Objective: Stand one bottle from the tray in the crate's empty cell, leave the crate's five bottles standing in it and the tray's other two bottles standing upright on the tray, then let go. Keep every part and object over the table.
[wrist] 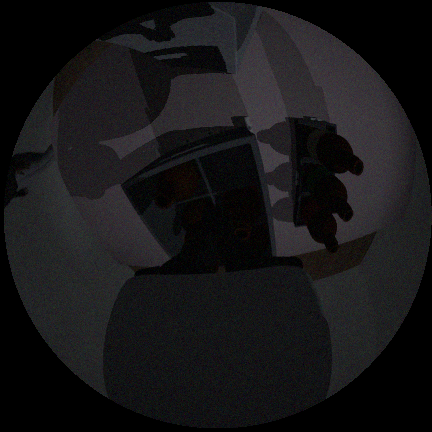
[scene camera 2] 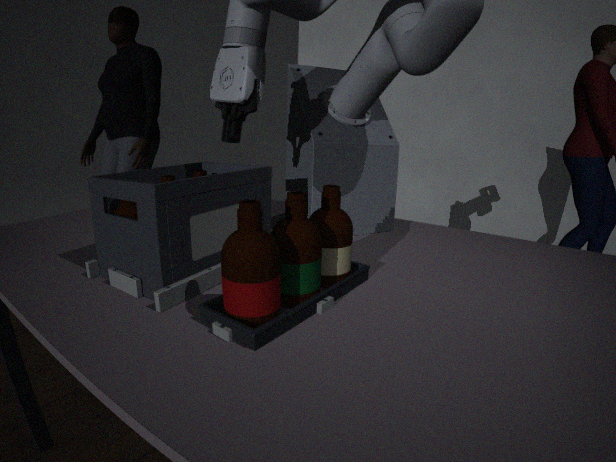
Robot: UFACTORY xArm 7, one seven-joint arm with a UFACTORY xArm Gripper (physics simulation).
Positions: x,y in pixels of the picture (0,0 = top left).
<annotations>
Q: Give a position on a red-labelled bottle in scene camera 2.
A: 250,257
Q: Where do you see a cream-labelled bottle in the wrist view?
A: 333,151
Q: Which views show the cream-labelled bottle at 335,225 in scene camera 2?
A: The wrist view and scene camera 2: all of them.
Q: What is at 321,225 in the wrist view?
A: A red-labelled bottle.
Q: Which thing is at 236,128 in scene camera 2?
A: My gripper.
</annotations>
